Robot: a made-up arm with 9 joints. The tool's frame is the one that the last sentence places.
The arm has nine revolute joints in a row. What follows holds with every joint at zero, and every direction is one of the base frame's. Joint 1 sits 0.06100 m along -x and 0.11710 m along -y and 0.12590 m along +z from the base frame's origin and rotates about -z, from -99.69 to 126.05 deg. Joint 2 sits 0.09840 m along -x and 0.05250 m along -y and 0.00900 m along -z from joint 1 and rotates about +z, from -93.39 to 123.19 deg. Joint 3 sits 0.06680 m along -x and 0.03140 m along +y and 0.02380 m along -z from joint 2 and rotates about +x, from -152.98 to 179.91 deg. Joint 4 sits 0.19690 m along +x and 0.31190 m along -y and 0.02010 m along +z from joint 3 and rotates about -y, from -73.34 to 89.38 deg. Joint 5 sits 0.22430 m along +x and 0.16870 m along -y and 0.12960 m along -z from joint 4 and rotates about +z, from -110.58 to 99.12 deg. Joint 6 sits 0.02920 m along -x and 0.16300 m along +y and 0.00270 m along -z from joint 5 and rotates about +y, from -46.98 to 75.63 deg. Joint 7 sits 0.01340 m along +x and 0.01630 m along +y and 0.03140 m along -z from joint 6 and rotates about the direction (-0.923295, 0.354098, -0.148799), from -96.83 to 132.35 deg. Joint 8 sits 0.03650 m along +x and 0.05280 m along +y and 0.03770 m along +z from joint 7 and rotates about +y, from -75.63 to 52.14 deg. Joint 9 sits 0.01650 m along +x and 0.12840 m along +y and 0.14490 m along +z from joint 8 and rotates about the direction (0.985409, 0.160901, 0.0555), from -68.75 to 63.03 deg. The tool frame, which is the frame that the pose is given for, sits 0.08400 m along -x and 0.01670 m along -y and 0.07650 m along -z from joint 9; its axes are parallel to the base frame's.
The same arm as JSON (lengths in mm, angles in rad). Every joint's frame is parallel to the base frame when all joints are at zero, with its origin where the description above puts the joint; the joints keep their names.
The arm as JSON. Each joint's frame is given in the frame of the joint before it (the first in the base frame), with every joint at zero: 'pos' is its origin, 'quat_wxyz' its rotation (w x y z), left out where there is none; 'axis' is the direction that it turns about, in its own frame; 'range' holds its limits. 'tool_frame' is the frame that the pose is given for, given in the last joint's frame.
{"length_unit": "mm", "angle_unit": "rad", "joints": [{"joint": "joint 1", "pos": [-61.0, -117.1, 125.9], "axis": "-z", "range": [-1.7399, 2.2]}, {"joint": "joint 2", "pos": [-98.4, -52.5, -9.0], "axis": "+z", "range": [-1.63, 2.1501]}, {"joint": "joint 3", "pos": [-66.8, 31.4, -23.8], "axis": "+x", "range": [-2.67, 3.14]}, {"joint": "joint 4", "pos": [196.9, -311.9, 20.1], "axis": "-y", "range": [-1.28, 1.56]}, {"joint": "joint 5", "pos": [224.3, -168.7, -129.6], "axis": "+z", "range": [-1.93, 1.73]}, {"joint": "joint 6", "pos": [-29.2, 163.0, -2.7], "axis": "+y", "range": [-0.82, 1.32]}, {"joint": "joint 7", "pos": [13.4, 16.3, -31.4], "axis": [-0.923295, 0.354098, -0.148799], "range": [-1.69, 2.3099]}, {"joint": "joint 8", "pos": [36.5, 52.8, 37.7], "axis": "+y", "range": [-1.32, 0.91]}, {"joint": "joint 9", "pos": [16.5, 128.4, 144.9], "axis": [0.985409, 0.160901, 0.0555], "range": [-1.1999, 1.1001]}], "tool_frame": {"pos": [-84.0, -16.7, -76.5]}}
